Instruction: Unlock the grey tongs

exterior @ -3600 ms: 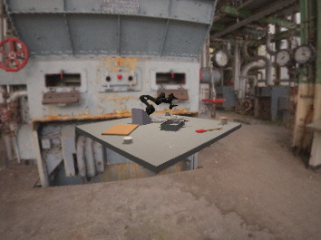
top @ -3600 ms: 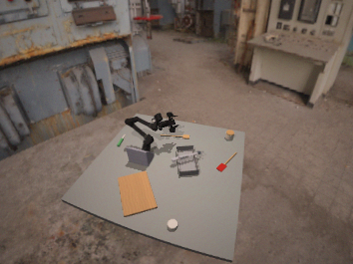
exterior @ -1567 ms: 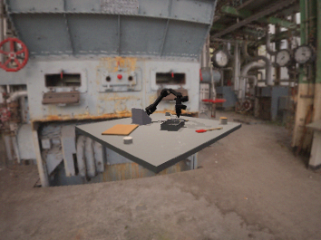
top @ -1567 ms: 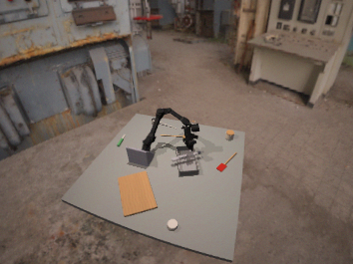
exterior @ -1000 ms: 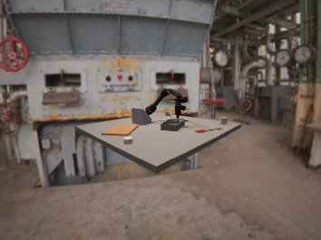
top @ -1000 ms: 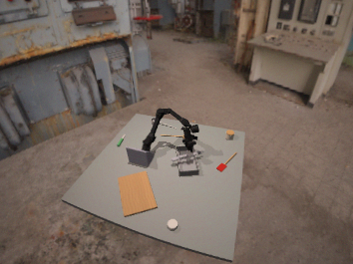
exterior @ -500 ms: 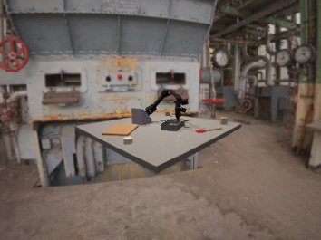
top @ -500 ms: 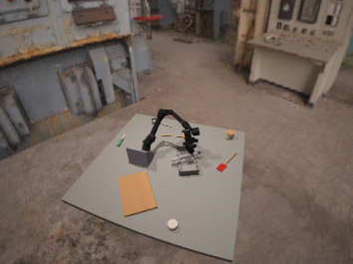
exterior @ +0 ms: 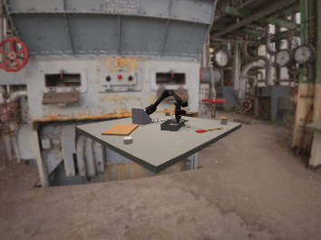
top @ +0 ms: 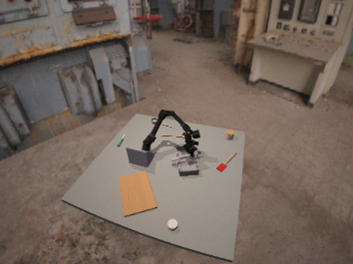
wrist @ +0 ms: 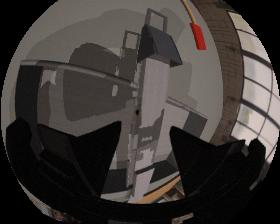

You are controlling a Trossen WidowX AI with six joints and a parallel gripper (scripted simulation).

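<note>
The grey tongs is 20 mm behind my gripper tip and 20 mm above it. From my gripper tip the other things lie so: red spatula (310 mm ahead, 40 mm below, 30 mm to the left); grey roasting tin (40 mm behind, 30 mm to the right, 20 mm below); jar (400 mm to the left, 330 mm ahead, 10 mm below).
</note>
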